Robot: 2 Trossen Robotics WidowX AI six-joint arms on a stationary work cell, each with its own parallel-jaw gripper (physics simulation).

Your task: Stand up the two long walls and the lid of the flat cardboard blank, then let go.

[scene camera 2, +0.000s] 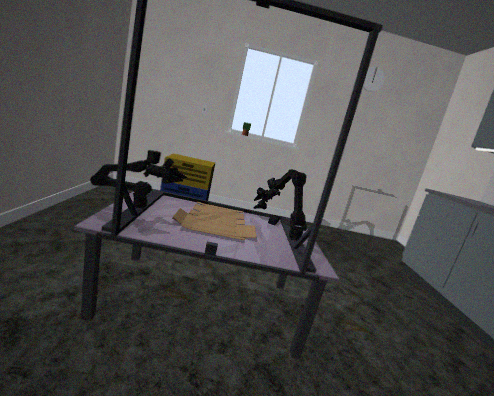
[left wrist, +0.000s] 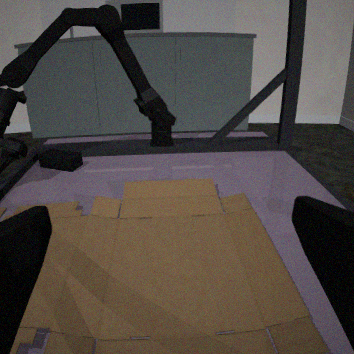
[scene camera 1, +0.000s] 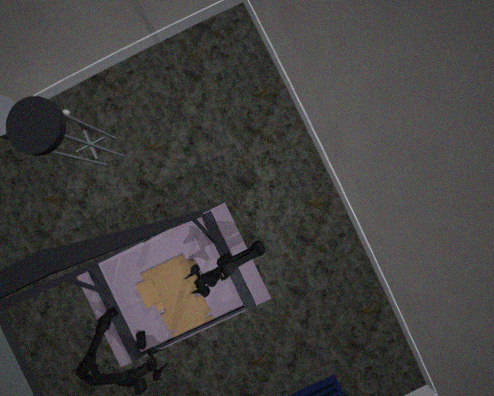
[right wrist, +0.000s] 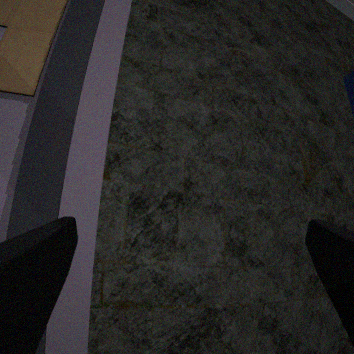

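Pixels of known places: left gripper, fingertip midpoint: [scene camera 2: 184,178] [left wrist: 172,213] [scene camera 1: 188,285]; right gripper, fingertip midpoint: [scene camera 2: 253,204] [scene camera 1: 166,355] [right wrist: 194,231]; left arm's base, origin of the base link: [scene camera 2: 139,206] [scene camera 1: 227,258]; right arm's base, origin of the base link: [scene camera 2: 294,238] [left wrist: 161,142] [scene camera 1: 112,311].
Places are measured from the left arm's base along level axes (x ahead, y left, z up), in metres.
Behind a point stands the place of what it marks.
Observation:
The tan cardboard blank [scene camera 1: 175,300] @(x 0.468, y 0.117, z -0.009 m) [scene camera 2: 215,220] @(x 0.437, y 0.064, z -0.015 m) [left wrist: 170,270] @(x 0.429, y -0.005, z -0.018 m) [right wrist: 25,45] @(x 0.572, y 0.341, z -0.016 m) lies mostly flat on the pale table [scene camera 1: 117,285] @(x 0.814, y -0.156, z -0.019 m) [scene camera 2: 270,245] @(x 0.759, y -0.131, z -0.019 m) [left wrist: 300,215] [right wrist: 90,165] @(x 0.638, y 0.393, z -0.019 m). Its long walls and lid are not upright. A small end flap [scene camera 2: 180,216] @(x 0.243, y -0.024, z -0.002 m) looks slightly raised at the left in scene camera 2. My left gripper [scene camera 1: 189,285] @(x 0.229, y -0.001, z 0.211 m) [scene camera 2: 184,177] @(x 0.229, y -0.001, z 0.211 m) [left wrist: 172,213] @(x 0.229, y -0.001, z 0.211 m) is open and empty above one end of the blank. My right gripper [scene camera 1: 161,368] [scene camera 2: 257,199] @(x 0.676, y 0.429, z 0.034 m) [right wrist: 194,231] @(x 0.676, y 0.429, z 0.034 m) is open and empty, beyond the table's long edge and over the floor in the right wrist view.
Dark frame posts [scene camera 2: 131,100] @(x 0.040, y -0.368, z 0.556 m) [scene camera 2: 345,135] @(x 0.885, y -0.380, z 0.609 m) rise at both ends of the table. A dark rail [right wrist: 55,135] @(x 0.634, y 0.373, z 0.001 m) runs along the long edge near the blank. A small black block [scene camera 2: 274,220] @(x 0.813, y 0.217, z 0.012 m) [left wrist: 61,160] @(x 0.786, y 0.253, z 0.009 m) sits by that edge. A yellow and blue cabinet [scene camera 2: 192,172] stands behind the table.

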